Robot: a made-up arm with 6 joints. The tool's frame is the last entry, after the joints. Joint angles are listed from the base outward.
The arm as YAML. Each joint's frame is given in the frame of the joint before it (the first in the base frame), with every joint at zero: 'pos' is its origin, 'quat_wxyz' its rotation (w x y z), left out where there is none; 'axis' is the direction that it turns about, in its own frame. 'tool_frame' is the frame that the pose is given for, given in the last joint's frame.
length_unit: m
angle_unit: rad
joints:
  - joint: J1
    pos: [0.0, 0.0, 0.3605]
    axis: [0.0, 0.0, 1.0]
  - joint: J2
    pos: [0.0, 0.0, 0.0]
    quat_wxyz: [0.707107, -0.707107, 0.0, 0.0]
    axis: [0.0, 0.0, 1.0]
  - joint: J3
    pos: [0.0, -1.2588, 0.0]
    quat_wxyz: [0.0, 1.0, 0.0, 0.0]
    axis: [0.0, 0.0, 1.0]
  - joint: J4
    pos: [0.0, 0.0, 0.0]
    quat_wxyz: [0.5, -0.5, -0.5, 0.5]
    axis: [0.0, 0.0, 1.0]
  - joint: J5
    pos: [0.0, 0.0, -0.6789]
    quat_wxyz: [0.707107, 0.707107, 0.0, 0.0]
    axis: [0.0, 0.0, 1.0]
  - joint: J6
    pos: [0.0, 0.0, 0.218]
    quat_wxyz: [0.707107, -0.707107, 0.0, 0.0]
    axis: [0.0, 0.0, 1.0]
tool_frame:
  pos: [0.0, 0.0, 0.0]
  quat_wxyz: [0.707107, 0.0, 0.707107, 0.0]
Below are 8 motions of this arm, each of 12 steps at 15 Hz.
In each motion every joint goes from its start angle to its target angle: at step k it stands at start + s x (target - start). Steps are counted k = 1, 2, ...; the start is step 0. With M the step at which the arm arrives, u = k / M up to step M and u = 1 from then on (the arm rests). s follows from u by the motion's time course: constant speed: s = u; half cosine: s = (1 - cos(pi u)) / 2; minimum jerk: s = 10 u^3 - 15 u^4 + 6 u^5.
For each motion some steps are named. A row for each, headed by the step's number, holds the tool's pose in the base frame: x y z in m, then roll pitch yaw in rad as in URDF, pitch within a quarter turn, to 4 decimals.
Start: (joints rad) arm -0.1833 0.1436 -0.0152 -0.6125 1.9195 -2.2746
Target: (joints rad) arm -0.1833 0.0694 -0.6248 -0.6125 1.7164 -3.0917
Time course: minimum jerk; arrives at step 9
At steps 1, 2, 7, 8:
1: 0.7818 -0.3263 1.3714 -2.2207 -0.9526 -2.1221
2: 0.7675 -0.3237 1.3498 -2.2434 -0.9662 -2.0526
7: 0.5155 -0.2770 1.1036 -2.5096 -0.8313 -1.1844
8: 0.4918 -0.2726 1.0883 -2.5080 -0.8020 -1.1410

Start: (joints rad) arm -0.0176 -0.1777 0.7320 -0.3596 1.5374 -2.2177
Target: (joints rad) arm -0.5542 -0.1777 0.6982 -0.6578 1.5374 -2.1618
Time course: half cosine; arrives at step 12
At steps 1, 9, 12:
1: 0.2504 -0.2104 2.0873 -1.2023 -0.6436 -2.7065
9: 0.1909 -0.2987 2.0431 -1.4246 -0.5772 -2.8595
12: 0.1767 -0.3122 2.0356 -1.4604 -0.5610 -2.8896

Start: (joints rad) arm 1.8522 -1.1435 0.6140 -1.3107 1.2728 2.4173
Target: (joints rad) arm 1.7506 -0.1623 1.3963 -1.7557 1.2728 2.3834
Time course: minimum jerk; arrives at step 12
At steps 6, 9, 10, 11, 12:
6: 0.1467 -0.5889 2.0557 0.8323 -0.2936 0.1664
9: -0.0073 -0.1217 2.2564 0.7634 -0.2991 0.3266
10: -0.0309 -0.0344 2.2727 0.7517 -0.2971 0.3541
11: -0.0412 0.0050 2.2782 0.7465 -0.2959 0.3663
12: -0.0429 0.0117 2.2790 0.7457 -0.2957 0.3684

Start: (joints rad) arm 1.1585 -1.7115 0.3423 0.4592 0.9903 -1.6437
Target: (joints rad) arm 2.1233 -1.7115 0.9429 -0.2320 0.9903 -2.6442
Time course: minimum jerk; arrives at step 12
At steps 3, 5, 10, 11, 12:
3: -0.3209 -1.6501 0.7217 -1.5921 -0.0675 -2.2056
5: 0.0786 -1.7271 0.6768 -1.2911 0.0978 -1.8328
10: 1.0856 -1.4732 0.5537 -0.3303 0.4642 -0.8587
11: 1.1299 -1.4451 0.5472 -0.2755 0.4783 -0.8082
12: 1.1372 -1.4403 0.5461 -0.2662 0.4806 -0.7997

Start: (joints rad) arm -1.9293 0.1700 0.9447 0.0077 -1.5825 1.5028
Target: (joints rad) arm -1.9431 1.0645 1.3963 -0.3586 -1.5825 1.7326
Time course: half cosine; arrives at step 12
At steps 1, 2, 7, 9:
1: -0.4570 -0.5980 2.0692 -1.5082 0.8153 -1.9317
2: -0.4814 -0.6614 2.0438 -1.4997 0.8373 -1.9051
7: -0.7234 -1.2885 1.5767 -1.2521 1.0417 -1.4848
9: -0.7957 -1.4752 1.3114 -1.0641 1.0849 -1.2428

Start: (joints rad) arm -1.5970 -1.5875 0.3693 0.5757 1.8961 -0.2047
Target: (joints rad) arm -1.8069 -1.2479 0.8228 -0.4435 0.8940 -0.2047
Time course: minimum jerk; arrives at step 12
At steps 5, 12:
5: -0.0558 1.5897 1.0860 -3.0356 0.3924 1.2308
12: 0.1447 1.4433 1.4006 -2.7248 -0.2137 1.6841

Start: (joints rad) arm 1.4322 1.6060 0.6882 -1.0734 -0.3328 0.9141
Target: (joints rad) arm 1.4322 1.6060 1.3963 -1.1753 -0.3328 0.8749
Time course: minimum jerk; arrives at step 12
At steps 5, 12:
5: 0.3266 1.6382 -0.2593 0.4920 0.7790 1.8557
12: 0.3429 1.8505 -0.0219 0.3869 0.3256 1.7560

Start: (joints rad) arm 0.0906 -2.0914 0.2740 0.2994 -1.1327 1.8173
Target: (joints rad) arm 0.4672 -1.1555 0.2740 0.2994 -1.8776 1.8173
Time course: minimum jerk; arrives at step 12
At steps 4, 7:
4: -1.5701 -0.4803 0.4843 -1.5649 -0.8430 -0.2703
7: -1.2908 -0.6724 1.1306 -1.7631 -0.1263 0.0352

